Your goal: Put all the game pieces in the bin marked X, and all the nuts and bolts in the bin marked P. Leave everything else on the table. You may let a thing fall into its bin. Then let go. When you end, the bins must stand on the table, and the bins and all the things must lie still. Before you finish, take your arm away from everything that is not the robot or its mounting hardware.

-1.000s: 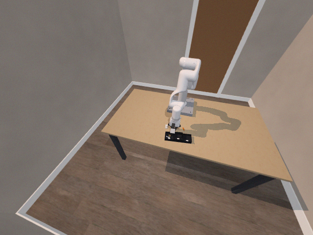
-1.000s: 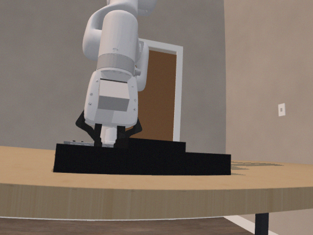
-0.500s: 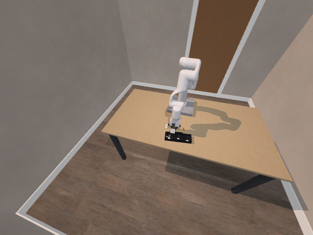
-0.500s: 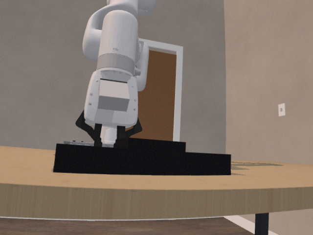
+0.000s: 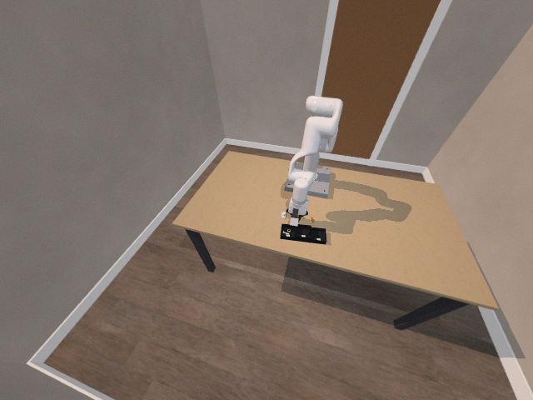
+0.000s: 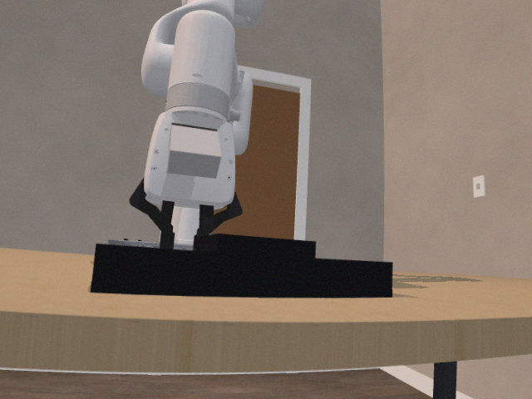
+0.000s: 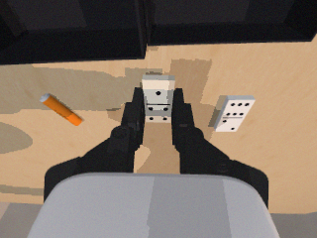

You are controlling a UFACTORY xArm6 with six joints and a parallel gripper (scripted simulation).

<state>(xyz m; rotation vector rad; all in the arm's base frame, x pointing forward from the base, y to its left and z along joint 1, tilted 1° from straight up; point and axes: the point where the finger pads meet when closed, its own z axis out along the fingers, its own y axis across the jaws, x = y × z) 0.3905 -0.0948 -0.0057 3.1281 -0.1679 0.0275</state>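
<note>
Now: the white domino 80 mm to the right of my hand, 30 mm below it and 30 mm behind it. From my hand the other things lie so: orange battery 100 mm to the left, 30 mm below, 10 mm behind; black bin 100 mm ahead, 40 mm to the left, 10 mm below; yellow nut 80 mm ahead, 40 mm to the right, 20 mm below.
</note>
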